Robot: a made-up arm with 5 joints. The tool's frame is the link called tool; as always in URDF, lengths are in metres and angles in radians. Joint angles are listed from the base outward. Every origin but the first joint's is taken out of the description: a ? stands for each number. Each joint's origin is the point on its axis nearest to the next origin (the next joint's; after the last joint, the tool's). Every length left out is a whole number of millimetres.
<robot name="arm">
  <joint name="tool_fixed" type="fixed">
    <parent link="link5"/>
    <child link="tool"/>
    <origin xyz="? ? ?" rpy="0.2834 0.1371 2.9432"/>
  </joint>
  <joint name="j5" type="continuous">
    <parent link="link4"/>
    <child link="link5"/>
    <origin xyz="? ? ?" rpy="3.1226 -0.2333 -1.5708"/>
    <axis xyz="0 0 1"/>
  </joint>
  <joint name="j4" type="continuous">
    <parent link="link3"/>
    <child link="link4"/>
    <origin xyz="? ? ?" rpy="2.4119 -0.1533 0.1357"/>
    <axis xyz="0 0 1"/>
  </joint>
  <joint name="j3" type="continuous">
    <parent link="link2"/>
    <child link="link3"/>
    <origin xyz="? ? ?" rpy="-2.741 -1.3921 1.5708"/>
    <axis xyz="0 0 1"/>
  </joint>
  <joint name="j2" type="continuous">
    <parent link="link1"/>
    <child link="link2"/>
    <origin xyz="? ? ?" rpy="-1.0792 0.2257 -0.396"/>
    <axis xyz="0 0 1"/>
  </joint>
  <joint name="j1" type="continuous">
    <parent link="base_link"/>
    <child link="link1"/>
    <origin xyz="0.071 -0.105 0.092" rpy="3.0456 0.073 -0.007"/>
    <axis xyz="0 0 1"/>
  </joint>
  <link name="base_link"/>
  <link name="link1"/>
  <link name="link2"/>
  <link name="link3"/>
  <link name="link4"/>
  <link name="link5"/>
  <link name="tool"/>
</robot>
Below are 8 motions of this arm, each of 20 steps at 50 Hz.
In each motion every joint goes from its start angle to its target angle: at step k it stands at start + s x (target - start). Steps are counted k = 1, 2, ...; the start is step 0. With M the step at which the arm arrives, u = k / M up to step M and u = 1 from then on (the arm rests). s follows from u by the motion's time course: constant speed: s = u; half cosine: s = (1 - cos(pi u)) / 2; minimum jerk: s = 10 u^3 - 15 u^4 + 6 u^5.
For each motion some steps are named. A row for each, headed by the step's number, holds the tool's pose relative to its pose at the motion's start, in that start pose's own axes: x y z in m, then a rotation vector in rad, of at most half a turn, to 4 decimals.
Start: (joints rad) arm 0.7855 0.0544 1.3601 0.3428 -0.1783
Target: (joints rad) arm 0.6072 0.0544 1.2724 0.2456 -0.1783
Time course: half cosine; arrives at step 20
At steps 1, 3, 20:
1: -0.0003 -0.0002 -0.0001 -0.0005 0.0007 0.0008
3: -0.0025 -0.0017 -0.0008 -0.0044 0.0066 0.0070
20: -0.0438 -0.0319 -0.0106 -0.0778 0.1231 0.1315

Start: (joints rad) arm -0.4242 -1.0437 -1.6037 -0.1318 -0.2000
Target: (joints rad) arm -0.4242 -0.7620 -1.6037 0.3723 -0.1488
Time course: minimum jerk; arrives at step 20
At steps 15, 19, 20:
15: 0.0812 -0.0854 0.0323 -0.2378 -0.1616 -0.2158
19: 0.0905 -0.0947 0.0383 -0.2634 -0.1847 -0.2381
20: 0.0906 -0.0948 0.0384 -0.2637 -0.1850 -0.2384

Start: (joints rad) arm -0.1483 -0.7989 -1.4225 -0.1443 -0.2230
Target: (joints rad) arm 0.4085 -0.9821 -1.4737 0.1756 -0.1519
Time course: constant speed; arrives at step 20
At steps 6, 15, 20:
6: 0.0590 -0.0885 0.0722 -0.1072 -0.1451 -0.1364
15: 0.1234 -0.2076 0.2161 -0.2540 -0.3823 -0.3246
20: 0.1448 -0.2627 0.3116 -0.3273 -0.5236 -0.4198

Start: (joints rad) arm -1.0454 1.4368 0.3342 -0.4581 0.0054
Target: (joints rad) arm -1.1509 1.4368 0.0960 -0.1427 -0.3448
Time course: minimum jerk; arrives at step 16
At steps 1, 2, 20:
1: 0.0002 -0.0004 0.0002 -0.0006 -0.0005 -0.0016
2: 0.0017 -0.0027 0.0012 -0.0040 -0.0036 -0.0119
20: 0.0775 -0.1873 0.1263 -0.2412 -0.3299 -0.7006

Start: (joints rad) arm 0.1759 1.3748 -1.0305 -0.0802 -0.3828
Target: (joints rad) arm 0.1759 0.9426 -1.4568 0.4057 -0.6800
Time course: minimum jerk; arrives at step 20
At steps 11, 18, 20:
11: 0.1662 -0.0785 0.1085 0.1463 -0.3961 -0.6303
18: 0.2104 -0.1829 0.1850 0.2731 -0.6178 -1.0843
20: 0.2106 -0.1854 0.1865 0.2760 -0.6222 -1.0943

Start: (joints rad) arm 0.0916 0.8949 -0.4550 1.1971 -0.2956
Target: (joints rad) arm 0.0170 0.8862 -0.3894 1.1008 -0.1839
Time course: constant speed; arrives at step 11
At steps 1, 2, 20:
1: -0.0081 0.0053 0.0003 0.0036 0.0112 0.0248
2: -0.0163 0.0104 0.0006 0.0073 0.0224 0.0497
20: -0.0917 0.0498 0.0080 0.0412 0.1173 0.2768

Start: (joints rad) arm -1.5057 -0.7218 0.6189 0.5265 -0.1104
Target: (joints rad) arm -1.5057 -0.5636 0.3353 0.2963 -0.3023
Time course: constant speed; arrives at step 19
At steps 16, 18, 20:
16: 0.0581 -0.1352 0.0472 -0.1065 -0.1080 -0.1896
18: 0.0625 -0.1529 0.0546 -0.1218 -0.1209 -0.2124
20: 0.0645 -0.1618 0.0585 -0.1296 -0.1272 -0.2238

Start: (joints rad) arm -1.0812 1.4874 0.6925 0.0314 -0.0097
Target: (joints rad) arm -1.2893 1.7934 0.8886 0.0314 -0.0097
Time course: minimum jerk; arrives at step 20
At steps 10, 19, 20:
10: -0.0559 0.0006 -0.0218 0.0005 0.1078 -0.0575
19: -0.1068 0.0053 -0.0360 0.0069 0.1976 -0.1262
20: -0.1069 0.0053 -0.0360 0.0069 0.1978 -0.1264

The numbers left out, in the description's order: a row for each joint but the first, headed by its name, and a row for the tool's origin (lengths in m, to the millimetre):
tool: -0.054 -0.138 0
j5: 0.033 0.054 0
j4: -0.052 -0.512 0
j3: 0.111 -0.203 0
j2: -0.048 -0.103 0

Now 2 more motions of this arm.
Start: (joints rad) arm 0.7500 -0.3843 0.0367 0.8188 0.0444
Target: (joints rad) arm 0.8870 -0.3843 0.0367 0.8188 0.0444
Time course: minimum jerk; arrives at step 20
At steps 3, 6, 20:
3: 0.0010 -0.0018 0.0008 -0.0014 -0.0020 -0.0027
6: 0.0062 -0.0109 0.0047 -0.0088 -0.0122 -0.0166
20: 0.0345 -0.0674 0.0314 -0.0537 -0.0747 -0.1015

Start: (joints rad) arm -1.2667 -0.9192 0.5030 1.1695 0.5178
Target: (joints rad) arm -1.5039 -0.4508 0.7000 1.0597 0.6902
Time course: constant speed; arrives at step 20
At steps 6, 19, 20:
6: -0.0896 0.0021 -0.0432 0.0156 0.1736 0.0537
19: -0.2960 0.0150 -0.0774 0.0894 0.5443 0.1744
20: -0.3118 0.0163 -0.0766 0.0972 0.5722 0.1835

